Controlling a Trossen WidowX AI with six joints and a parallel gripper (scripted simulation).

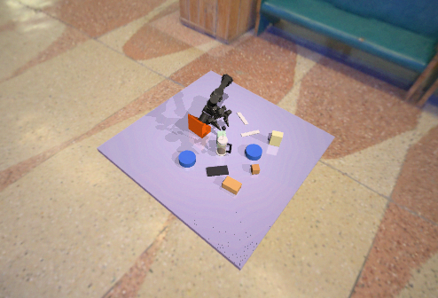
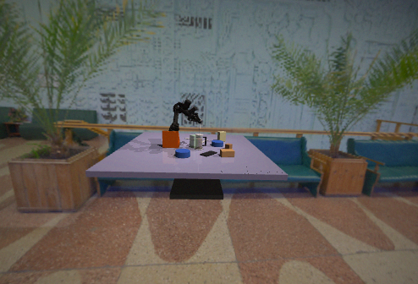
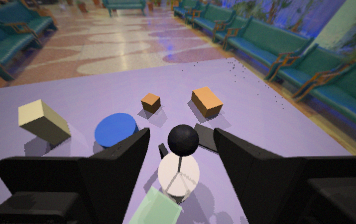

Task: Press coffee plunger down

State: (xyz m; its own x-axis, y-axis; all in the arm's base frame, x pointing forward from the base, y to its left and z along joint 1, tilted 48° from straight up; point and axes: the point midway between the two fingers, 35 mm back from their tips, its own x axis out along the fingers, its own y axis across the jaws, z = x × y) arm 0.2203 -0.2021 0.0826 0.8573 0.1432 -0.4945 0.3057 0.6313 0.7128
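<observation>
The coffee press is 1 cm ahead of my gripper tip, 1 cm to the left of it and 13 cm below it. The rest, counted from my gripper tip: black slab (7 cm ahead, 15 cm to the right, 26 cm below).
</observation>
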